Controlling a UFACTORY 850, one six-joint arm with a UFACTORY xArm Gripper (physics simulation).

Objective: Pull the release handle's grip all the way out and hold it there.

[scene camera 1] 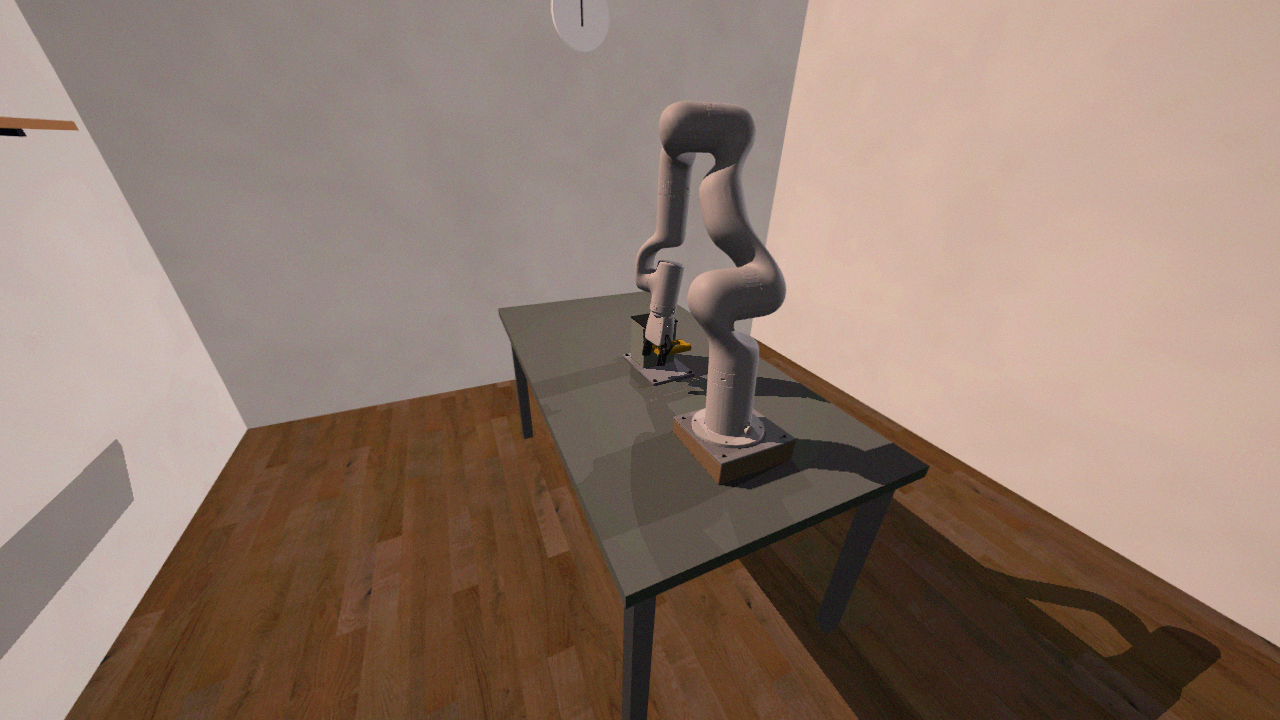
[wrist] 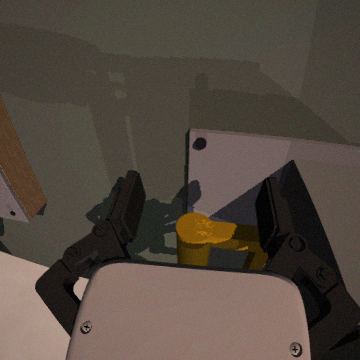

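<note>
The release handle's yellow grip [scene camera 1: 682,345] [wrist: 192,231] stands out from a dark-edged grey housing [scene camera 1: 637,340] [wrist: 330,200]. In the wrist view the grip's rounded end lies between the spread fingers, low in the view, with yellow bars running right toward the housing. My gripper [scene camera 1: 656,351] [wrist: 199,185] is open and points down at the handle, with one finger on each side of the rounded end. A gap shows between the left finger and the grip; the right finger overlaps the yellow bars in view. The grip's lower part is hidden behind the gripper body.
The housing stands on a pale base plate [scene camera 1: 655,376] [wrist: 240,157] with dark bolts, on the grey-green table [scene camera 1: 590,429] [wrist: 150,30]. The robot's wood-sided base block [scene camera 1: 756,459] [wrist: 21,162] is nearer the front of the table and shows at the left in the wrist view.
</note>
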